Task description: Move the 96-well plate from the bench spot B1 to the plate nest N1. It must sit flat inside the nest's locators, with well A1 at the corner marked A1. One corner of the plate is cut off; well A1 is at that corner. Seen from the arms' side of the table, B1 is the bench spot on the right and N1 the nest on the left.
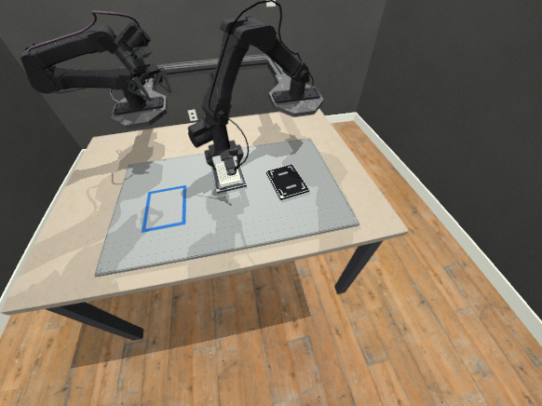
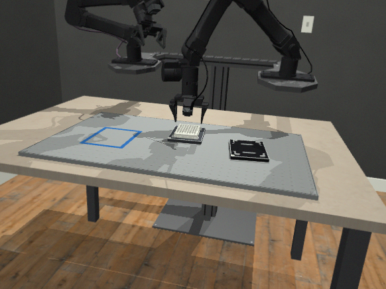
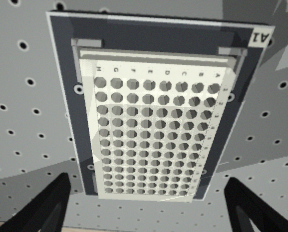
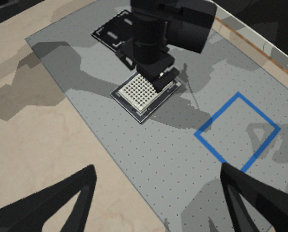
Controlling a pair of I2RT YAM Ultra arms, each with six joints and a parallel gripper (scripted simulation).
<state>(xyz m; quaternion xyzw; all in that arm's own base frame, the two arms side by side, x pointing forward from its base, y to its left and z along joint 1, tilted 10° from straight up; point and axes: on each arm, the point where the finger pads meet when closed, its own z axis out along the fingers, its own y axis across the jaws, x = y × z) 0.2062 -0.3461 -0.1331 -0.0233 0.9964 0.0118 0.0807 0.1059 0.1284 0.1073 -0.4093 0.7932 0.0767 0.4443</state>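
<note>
My left hand is 40 mm above the white 96-well plate. The rest, counted from my left hand: black plate nest (240 mm to the left, 60 mm ahead, 50 mm below).
</note>
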